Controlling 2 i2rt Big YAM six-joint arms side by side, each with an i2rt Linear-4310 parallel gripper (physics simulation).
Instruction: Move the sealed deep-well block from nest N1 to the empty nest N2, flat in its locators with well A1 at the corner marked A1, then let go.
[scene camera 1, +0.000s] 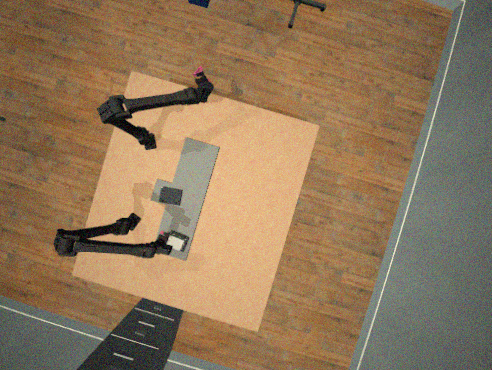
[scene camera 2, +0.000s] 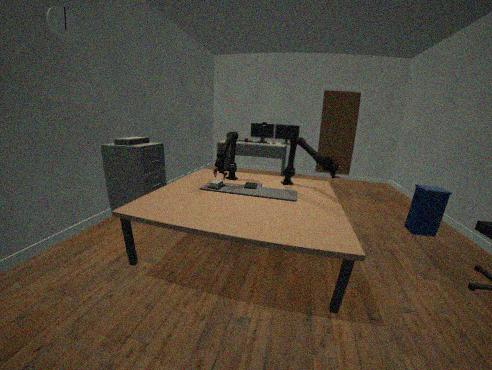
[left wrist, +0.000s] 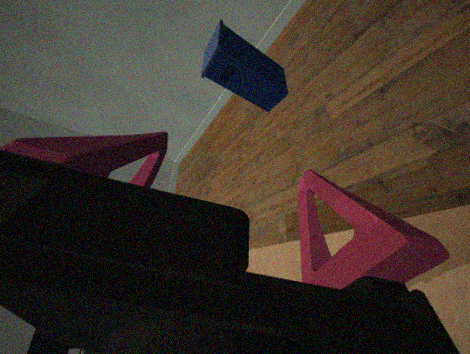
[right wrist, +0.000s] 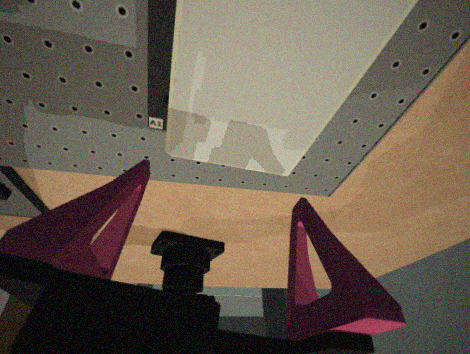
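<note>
The sealed deep-well block, with a pale top, sits in a dark nest at the lower end of the grey perforated plate in scene camera 1. An A1 label shows at that nest's corner. The other dark nest stands farther up that picture, with no block on it. My right gripper is open and empty, close to the block and above it. My left gripper is open and empty, beyond the table edge. Nest names are not legible.
The perforated plate lies on the wooden table. A blue bin stands on the floor. A grey cabinet stands at the left in scene camera 2.
</note>
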